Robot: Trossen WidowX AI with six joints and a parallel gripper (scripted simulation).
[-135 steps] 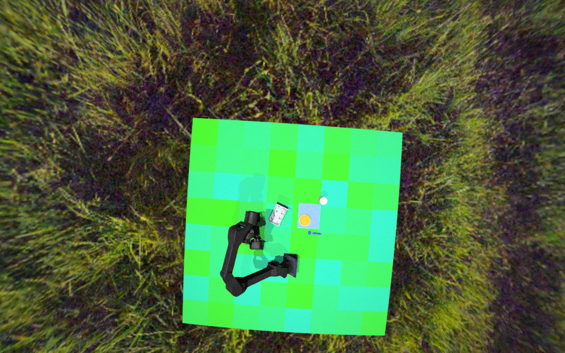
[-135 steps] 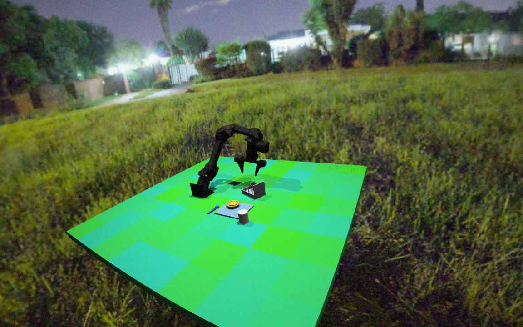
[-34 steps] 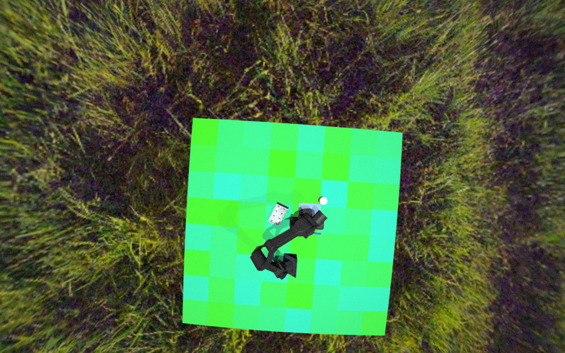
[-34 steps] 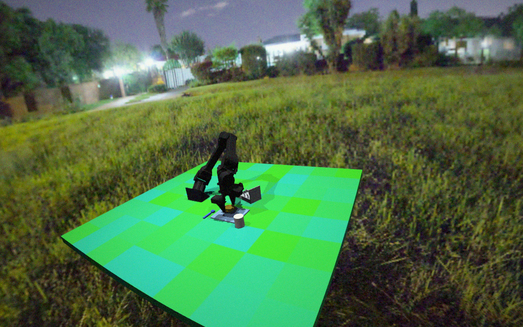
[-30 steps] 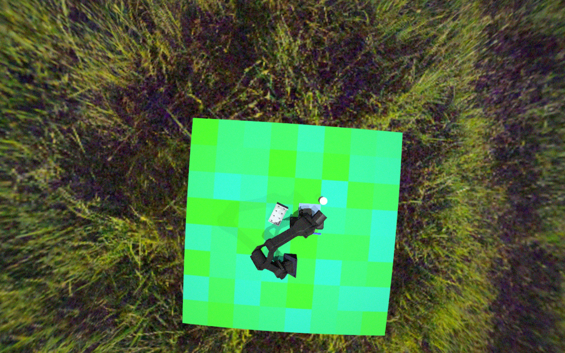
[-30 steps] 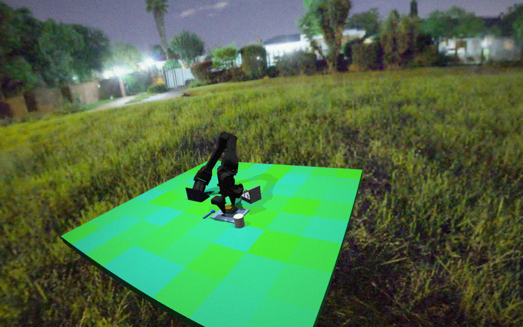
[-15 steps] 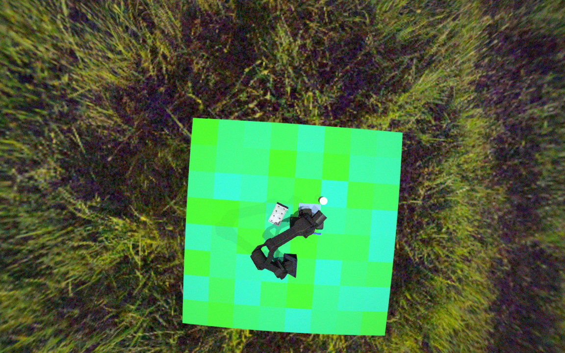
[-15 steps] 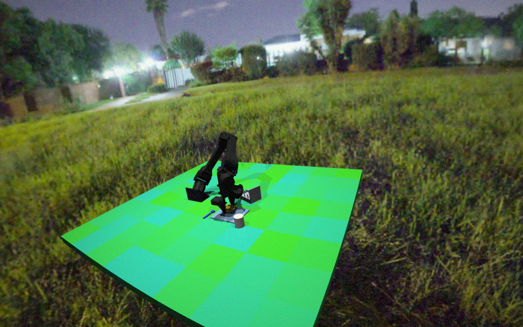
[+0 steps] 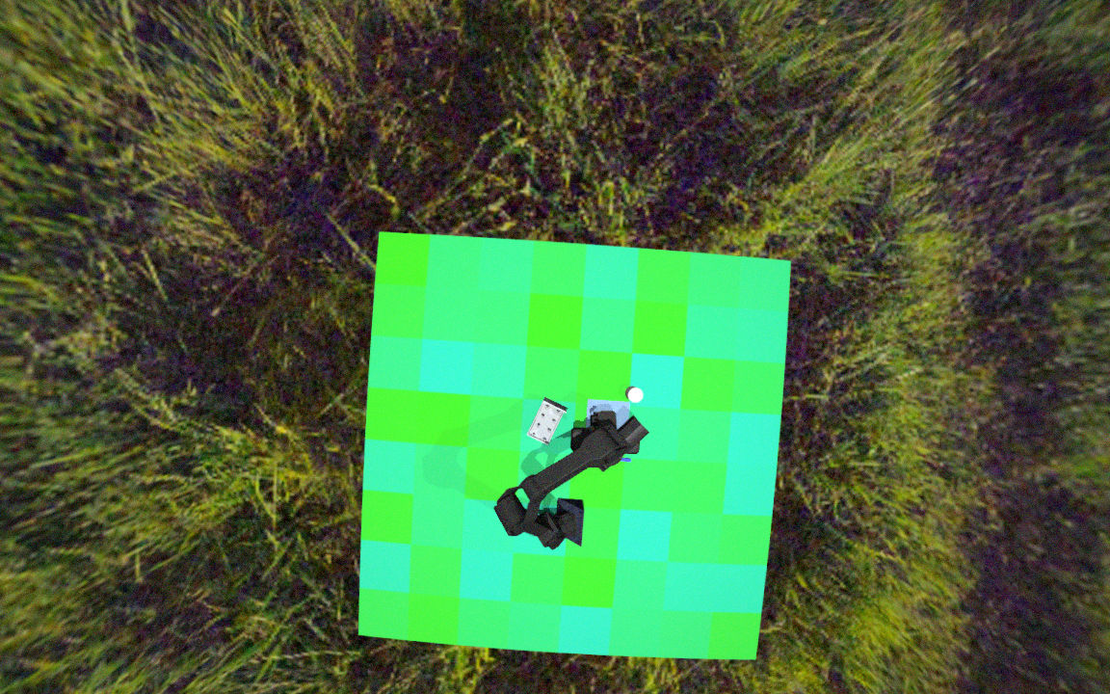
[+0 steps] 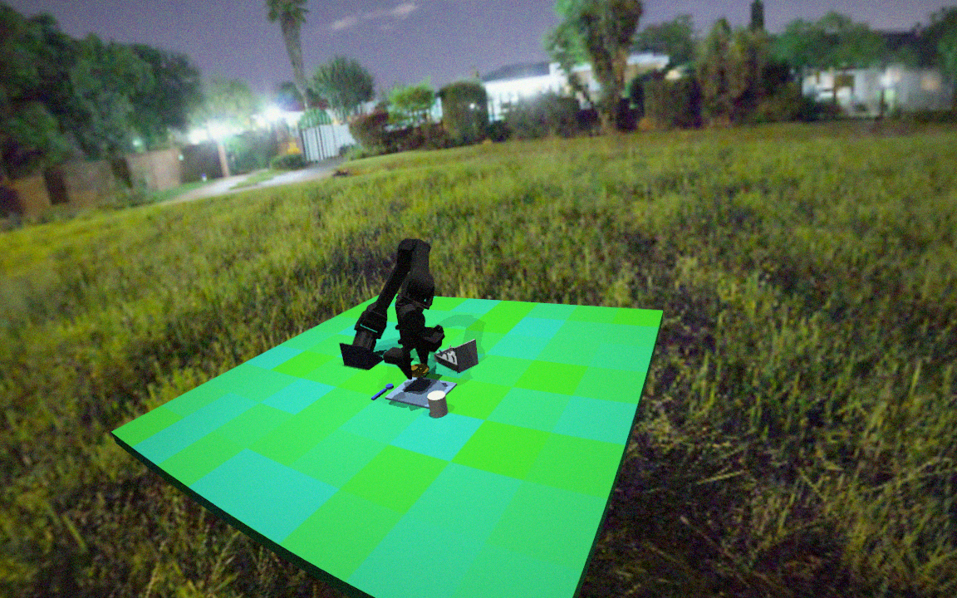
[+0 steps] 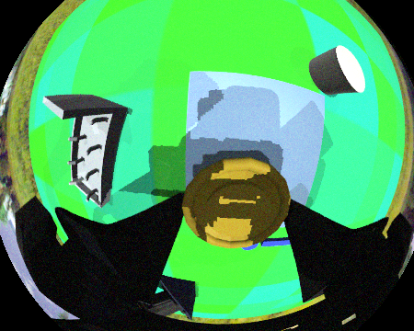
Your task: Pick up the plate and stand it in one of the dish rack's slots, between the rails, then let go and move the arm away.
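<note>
The pale blue mat lies 20 mm ahead of my gripper tip, 20 mm to the right of it and 40 mm below it. Also, from my gripper tip: blue spoon: 90 mm behind, 40 mm to the right, 40 mm below; white cup: 110 mm ahead, 110 mm to the right, 20 mm below; yellow plate: 10 mm above.
</note>
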